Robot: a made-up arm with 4 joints. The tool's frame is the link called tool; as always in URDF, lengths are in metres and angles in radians. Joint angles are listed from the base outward. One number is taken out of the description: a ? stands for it. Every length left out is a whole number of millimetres.
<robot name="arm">
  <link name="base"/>
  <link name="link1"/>
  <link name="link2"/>
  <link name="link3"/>
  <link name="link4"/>
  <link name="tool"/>
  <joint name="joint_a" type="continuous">
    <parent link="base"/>
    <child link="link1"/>
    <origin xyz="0.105 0 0.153" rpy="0 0 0"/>
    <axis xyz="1 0 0"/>
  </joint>
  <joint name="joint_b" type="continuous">
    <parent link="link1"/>
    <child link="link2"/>
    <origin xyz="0 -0.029 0.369" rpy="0 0 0"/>
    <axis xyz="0 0 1"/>
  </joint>
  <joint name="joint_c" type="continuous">
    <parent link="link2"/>
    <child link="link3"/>
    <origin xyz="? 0.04 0" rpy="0 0 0"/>
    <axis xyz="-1 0 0"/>
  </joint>
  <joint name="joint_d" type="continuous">
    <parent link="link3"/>
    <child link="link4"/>
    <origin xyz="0 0.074 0.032" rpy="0 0 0"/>
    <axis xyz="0 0 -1"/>
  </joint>
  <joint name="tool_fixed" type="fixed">
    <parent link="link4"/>
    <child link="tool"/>
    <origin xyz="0.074 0.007 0" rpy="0 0 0"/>
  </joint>
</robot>
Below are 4 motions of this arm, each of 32 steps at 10 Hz.
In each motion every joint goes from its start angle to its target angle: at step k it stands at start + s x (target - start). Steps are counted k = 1, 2, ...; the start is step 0. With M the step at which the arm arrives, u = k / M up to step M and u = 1 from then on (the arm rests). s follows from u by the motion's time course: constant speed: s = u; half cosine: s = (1 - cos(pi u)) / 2; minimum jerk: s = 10 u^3 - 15 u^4 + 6 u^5.
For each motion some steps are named. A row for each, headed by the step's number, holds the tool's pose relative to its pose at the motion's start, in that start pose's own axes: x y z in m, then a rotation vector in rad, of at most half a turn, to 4 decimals.
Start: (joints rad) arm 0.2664 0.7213 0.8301 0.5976
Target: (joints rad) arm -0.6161 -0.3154 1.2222 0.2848
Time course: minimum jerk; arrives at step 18
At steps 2, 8, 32:
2: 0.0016 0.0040 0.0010 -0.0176 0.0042 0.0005
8: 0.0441 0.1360 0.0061 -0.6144 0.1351 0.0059
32: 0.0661 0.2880 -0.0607 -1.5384 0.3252 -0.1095

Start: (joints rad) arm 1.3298 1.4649 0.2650 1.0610
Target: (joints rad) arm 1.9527 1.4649 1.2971 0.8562
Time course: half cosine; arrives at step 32
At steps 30, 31, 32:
30: -0.1135 -0.1601 -0.0989 -0.1571 -1.0111 -0.2613
31: -0.1141 -0.1609 -0.1000 -0.1598 -1.0170 -0.2654
32: -0.1143 -0.1612 -0.1004 -0.1608 -1.0189 -0.2667

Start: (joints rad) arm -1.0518 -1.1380 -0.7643 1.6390
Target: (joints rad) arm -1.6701 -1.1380 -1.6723 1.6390
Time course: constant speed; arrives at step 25
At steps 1, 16, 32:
1: -0.0011 -0.0089 -0.0029 0.0141 0.0270 0.0158
16: 0.0012 -0.1321 -0.0671 0.1500 0.4201 0.3143
32: 0.0184 -0.1924 -0.1209 0.1535 0.6365 0.5342

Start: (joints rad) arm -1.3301 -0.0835 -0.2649 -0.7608
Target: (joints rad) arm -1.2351 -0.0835 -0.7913 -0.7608
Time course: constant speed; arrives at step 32
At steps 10, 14, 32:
10: -0.0124 -0.0146 0.0274 0.1422 -0.1321 -0.0008
14: -0.0182 -0.0215 0.0378 0.1990 -0.1850 -0.0013
32: -0.0502 -0.0583 0.0781 0.4546 -0.4232 -0.0041

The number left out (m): -0.024
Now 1 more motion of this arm.
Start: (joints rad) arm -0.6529 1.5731 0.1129 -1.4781
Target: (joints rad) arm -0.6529 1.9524 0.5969 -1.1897
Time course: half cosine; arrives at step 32
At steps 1, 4, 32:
1: 0.0000 0.0001 -0.0002 -0.0002 0.0012 0.0002
4: 0.0000 0.0020 -0.0028 -0.0036 0.0182 0.0034
32: -0.0226 0.0427 -0.0728 -0.2403 0.4313 0.0766

